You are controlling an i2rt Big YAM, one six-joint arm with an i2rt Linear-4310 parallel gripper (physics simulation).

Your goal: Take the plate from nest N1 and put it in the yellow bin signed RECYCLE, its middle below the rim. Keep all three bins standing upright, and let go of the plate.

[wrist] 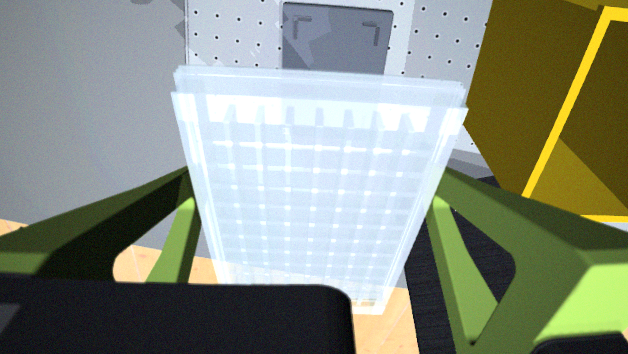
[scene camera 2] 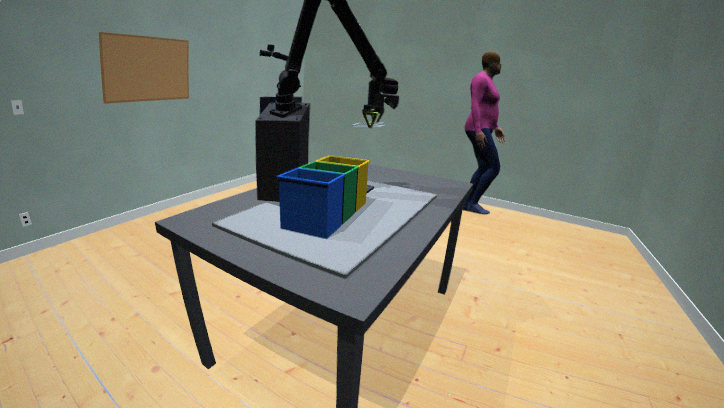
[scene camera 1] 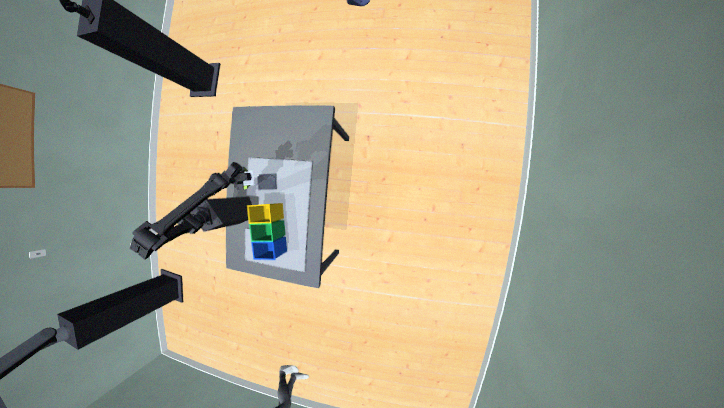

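Pixels of known places: gripper, fingertip midpoint: [wrist: 313, 175] [scene camera 2: 372, 126]; arm's base, link origin: [scene camera 2: 286, 110] [scene camera 1: 205, 215].
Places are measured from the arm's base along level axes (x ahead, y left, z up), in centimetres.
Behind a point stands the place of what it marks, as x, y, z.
Observation:
A clear, pale plate with a grid of wells [wrist: 320, 190] {27.6, 27.1, -4.8} [scene camera 2: 358, 124] {22.5, 22.6, -5.5} is between the green fingers of my gripper [wrist: 313, 175] {27.1, 27.3, -6.3} [scene camera 2: 371, 121] {27.1, 27.3, -6.3}, which is shut on its two long sides. The plate hangs level, high above the table and higher than the bins. The dark grey nest [wrist: 340, 40] {24.9, 25.4, -35.1} [scene camera 1: 267, 181] {21.0, 25.7, -35.1} on the board holds no plate. The yellow bin [scene camera 1: 258, 214] {20.1, 0.4, -28.6} [scene camera 2: 361, 184] {36.5, 3.7, -26.4} [wrist: 520, 95] {26.8, 9.1, -24.9} stands upright, to the right of the plate in the wrist view. The green bin [scene camera 1: 261, 232] {22.8, -13.3, -29.8} [scene camera 2: 349, 195] {38.9, -8.6, -27.3} and the blue bin [scene camera 1: 264, 249] {25.5, -26.8, -31.1} [scene camera 2: 309, 207] {36.6, -27.8, -26.9} stand upright beside it. No bin sign is readable.
The three bins stand in a touching row on the pale perforated board [scene camera 1: 296, 243] {49.6, -18.7, -36.4} [scene camera 2: 349, 258] {54.7, -32.7, -36.3}, which lies on the grey table [scene camera 1: 278, 126] {23.6, 68.8, -37.5} [scene camera 2: 405, 273] {69.9, -28.2, -38.1}. The arm's black pedestal [scene camera 2: 281, 157] {4.9, -7.5, -18.5} stands at the table's edge. A person in pink [scene camera 2: 483, 106] is beyond the table.

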